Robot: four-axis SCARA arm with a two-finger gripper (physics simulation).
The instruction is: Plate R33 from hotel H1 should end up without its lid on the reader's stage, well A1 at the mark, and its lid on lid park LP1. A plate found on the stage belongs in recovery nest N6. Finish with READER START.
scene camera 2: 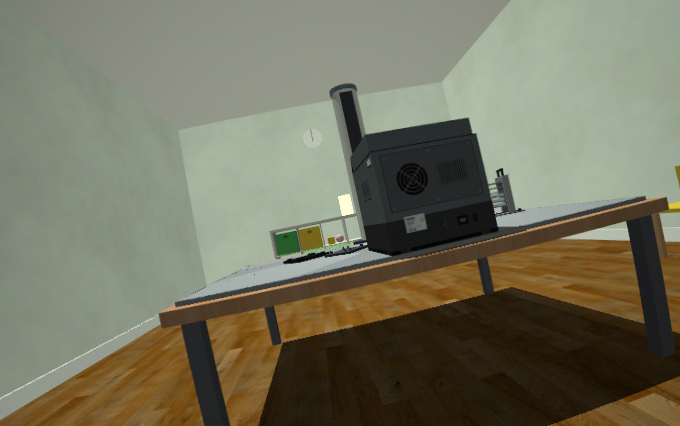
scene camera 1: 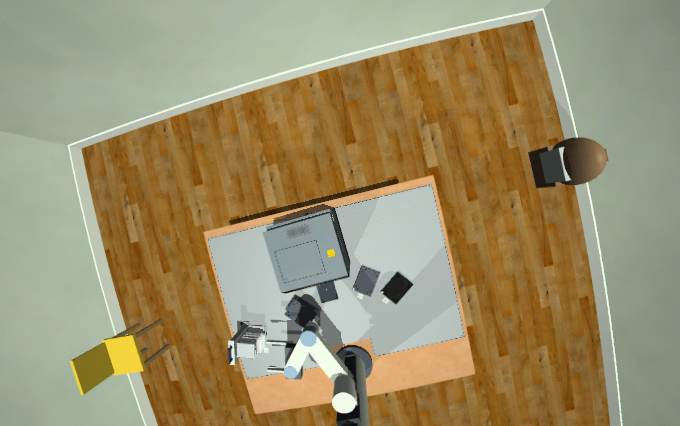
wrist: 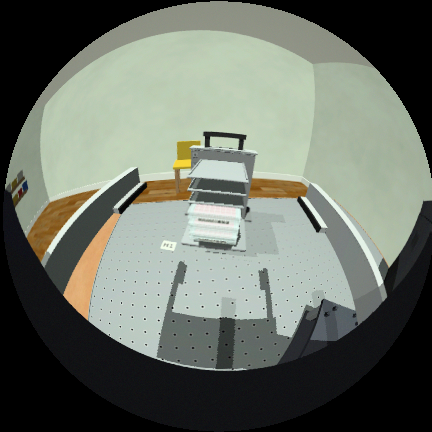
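Note:
Hotel H1 is a grey rack with a black top handle; its label lies on the table at its left in the wrist view. Several pale plates sit on its lower levels; the upper shelves look bare. Which plate is R33 is not readable. My gripper is open and empty, facing the hotel from a short distance, fingers wide to either side in the wrist view. The reader is a dark grey box. A small dark part is at its front; whether it is the stage is unclear.
A dark grey pad and a black one lie right of the reader. A dark angled stand is near the arm. The arm's column rises behind the reader. A yellow chair stands beyond the table.

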